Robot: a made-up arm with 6 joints. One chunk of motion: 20 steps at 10 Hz.
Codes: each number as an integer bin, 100 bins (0 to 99) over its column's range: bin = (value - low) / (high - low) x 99, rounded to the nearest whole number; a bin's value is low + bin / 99 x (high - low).
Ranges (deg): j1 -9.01..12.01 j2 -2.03..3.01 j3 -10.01..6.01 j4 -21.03..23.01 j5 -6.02..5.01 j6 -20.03..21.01
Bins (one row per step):
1: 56 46 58 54 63 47
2: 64 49 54 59 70 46
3: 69 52 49 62 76 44
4: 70 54 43 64 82 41
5: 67 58 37 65 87 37
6: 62 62 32 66 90 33
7: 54 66 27 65 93 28
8: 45 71 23 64 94 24
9: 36 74 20 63 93 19
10: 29 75 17 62 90 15
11: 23 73 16 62 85 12
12: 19 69 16 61 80 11
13: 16 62 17 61 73 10
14: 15 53 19 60 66 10
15: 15 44 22 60 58 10
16: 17 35 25 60 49 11
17: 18 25 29 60 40 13
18: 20 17 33 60 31 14
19: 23 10 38 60 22 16
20: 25 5 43 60 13 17
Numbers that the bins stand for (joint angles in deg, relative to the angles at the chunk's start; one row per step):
1: 2.88 0.31 -0.62 2.99 1.00 -0.55
2: 4.58 0.46 -1.27 5.22 1.78 -0.96
3: 5.64 0.62 -2.08 6.55 2.45 -1.79
4: 5.85 0.72 -3.05 7.44 3.12 -3.03
5: 5.22 0.92 -4.02 7.89 3.67 -4.69
6: 4.15 1.13 -4.83 8.33 4.01 -6.35
7: 2.46 1.33 -5.64 7.89 4.34 -8.42
8: 0.54 1.58 -6.29 7.44 4.45 -10.08
9: -1.37 1.74 -6.77 7.00 4.34 -12.15
10: -2.85 1.79 -7.26 6.55 4.01 -13.81
11: -4.13 1.69 -7.42 6.55 3.45 -15.06
12: -4.98 1.48 -7.42 6.11 2.89 -15.47
13: -5.61 1.13 -7.26 6.11 2.11 -15.88
14: -5.83 0.67 -6.94 5.66 1.33 -15.88
15: -5.83 0.21 -6.45 5.66 0.44 -15.88
16: -5.40 -0.25 -5.96 5.66 -0.56 -15.47
17: -5.19 -0.76 -5.32 5.66 -1.56 -14.64
18: -4.76 -1.16 -4.67 5.66 -2.57 -14.23
19: -4.13 -1.52 -3.86 5.66 -3.57 -13.40
20: -3.70 -1.78 -3.05 5.66 -4.57 -12.98

